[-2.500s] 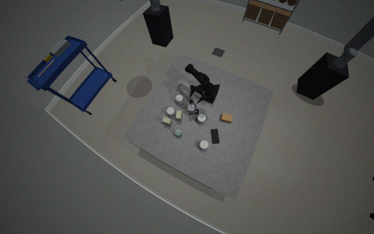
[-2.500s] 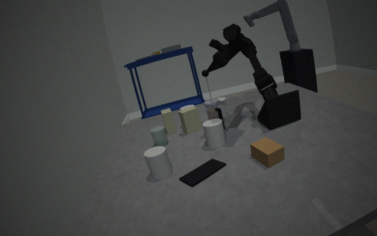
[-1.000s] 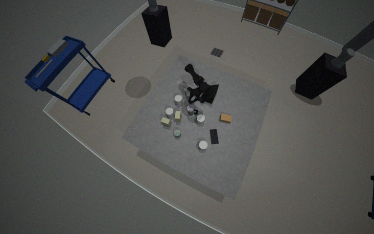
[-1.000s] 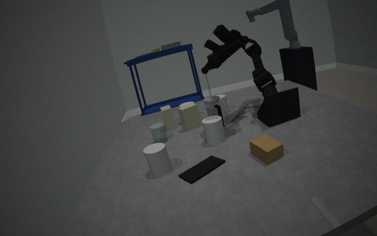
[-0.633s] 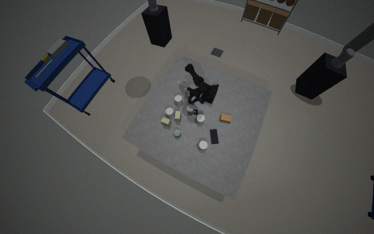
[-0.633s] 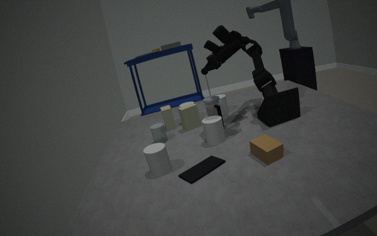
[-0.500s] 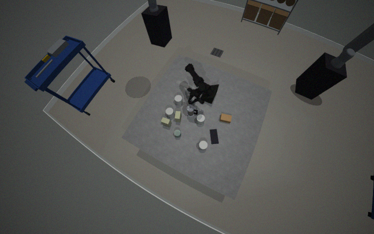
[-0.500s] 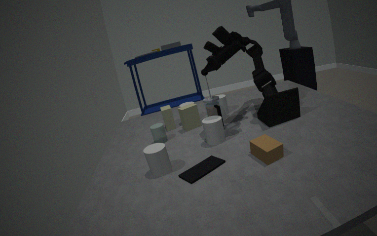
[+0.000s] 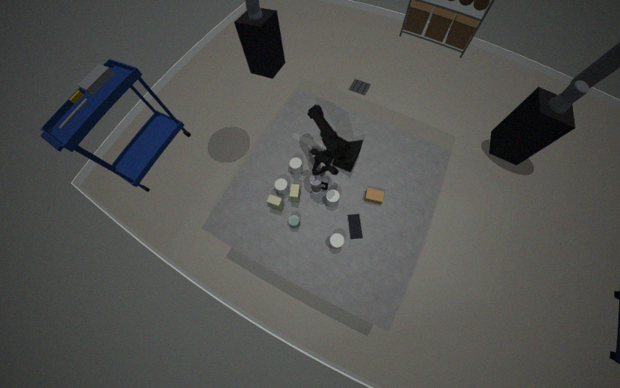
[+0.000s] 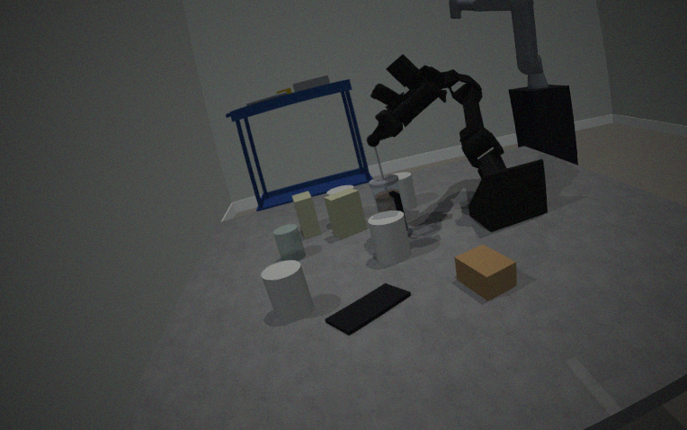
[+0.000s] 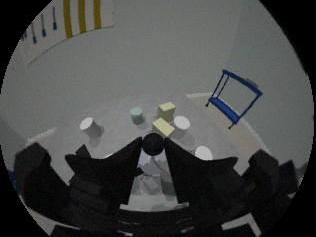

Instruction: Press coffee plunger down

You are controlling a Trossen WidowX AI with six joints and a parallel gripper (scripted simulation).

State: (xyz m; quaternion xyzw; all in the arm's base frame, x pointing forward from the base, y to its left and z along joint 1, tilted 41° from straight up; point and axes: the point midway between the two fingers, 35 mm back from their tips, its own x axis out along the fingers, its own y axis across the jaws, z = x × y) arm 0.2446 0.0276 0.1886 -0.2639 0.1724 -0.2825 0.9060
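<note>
My gripper tip is now 10 mm past the coffee press, 20 mm to the right of it and 120 mm above it. Also, from my gripper tip: flat black slab 120 mm ahead, 320 mm to the left, 240 mm below; pale green cylinder 250 mm ahead, 20 mm to the right, 200 mm below; orange box 110 mm behind, 360 mm to the left, 220 mm below.
</note>
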